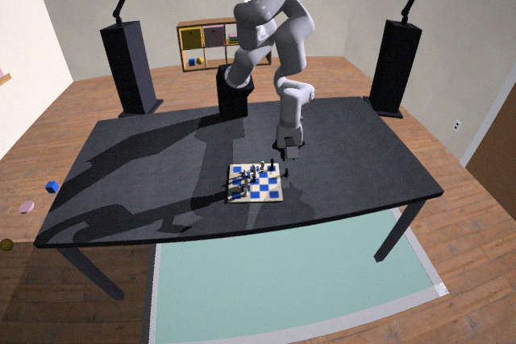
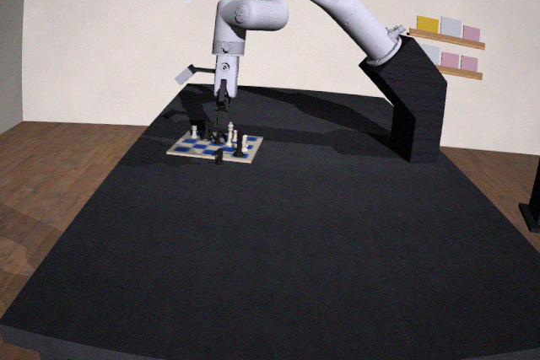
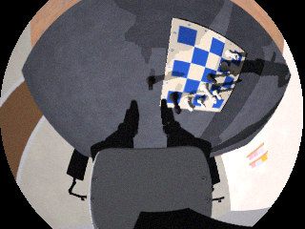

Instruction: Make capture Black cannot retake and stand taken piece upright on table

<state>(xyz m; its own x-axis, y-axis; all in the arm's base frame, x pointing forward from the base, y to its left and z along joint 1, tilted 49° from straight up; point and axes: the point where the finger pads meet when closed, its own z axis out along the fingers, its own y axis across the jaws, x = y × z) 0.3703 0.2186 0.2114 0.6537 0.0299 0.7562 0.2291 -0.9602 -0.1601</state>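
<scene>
Right now my hand is 13 cm to the left of the blue-and-cream chessboard, 11 cm above it and 6 cm short of it. The rest, counted from my hand: white piece 13 cm to the right, 8 cm below, 3 cm ahead.
</scene>
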